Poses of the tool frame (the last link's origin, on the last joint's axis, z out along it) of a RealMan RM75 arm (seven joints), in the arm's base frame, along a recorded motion.
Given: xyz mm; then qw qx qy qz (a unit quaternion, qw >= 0).
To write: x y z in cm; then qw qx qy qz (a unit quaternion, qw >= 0). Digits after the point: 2 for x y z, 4 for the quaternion.
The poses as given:
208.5 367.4 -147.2 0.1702 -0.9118 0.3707 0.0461
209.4 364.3 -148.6 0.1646 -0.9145 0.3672 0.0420
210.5 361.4 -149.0 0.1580 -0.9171 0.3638 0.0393
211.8 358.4 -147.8 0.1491 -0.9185 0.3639 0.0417
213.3 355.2 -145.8 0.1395 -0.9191 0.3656 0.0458
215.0 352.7 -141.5 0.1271 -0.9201 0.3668 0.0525
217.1 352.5 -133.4 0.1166 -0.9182 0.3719 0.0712
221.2 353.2 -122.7 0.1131 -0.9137 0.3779 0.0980
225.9 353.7 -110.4 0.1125 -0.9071 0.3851 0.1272
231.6 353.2 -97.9 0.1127 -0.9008 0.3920 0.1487
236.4 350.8 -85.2 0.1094 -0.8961 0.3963 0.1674
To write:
20.85 36.74 -14.72 0.1702 -0.9118 0.3707 0.0461
20.94 36.43 -14.86 0.1646 -0.9145 0.3672 0.0420
21.05 36.14 -14.90 0.1580 -0.9171 0.3638 0.0393
21.18 35.84 -14.78 0.1491 -0.9185 0.3639 0.0417
21.33 35.52 -14.58 0.1395 -0.9191 0.3656 0.0458
21.50 35.27 -14.15 0.1271 -0.9201 0.3668 0.0525
21.71 35.25 -13.34 0.1166 -0.9182 0.3719 0.0712
22.12 35.32 -12.27 0.1131 -0.9137 0.3779 0.0980
22.59 35.37 -11.04 0.1125 -0.9071 0.3851 0.1272
23.16 35.32 -9.79 0.1127 -0.9008 0.3920 0.1487
23.64 35.08 -8.52 0.1094 -0.8961 0.3963 0.1674

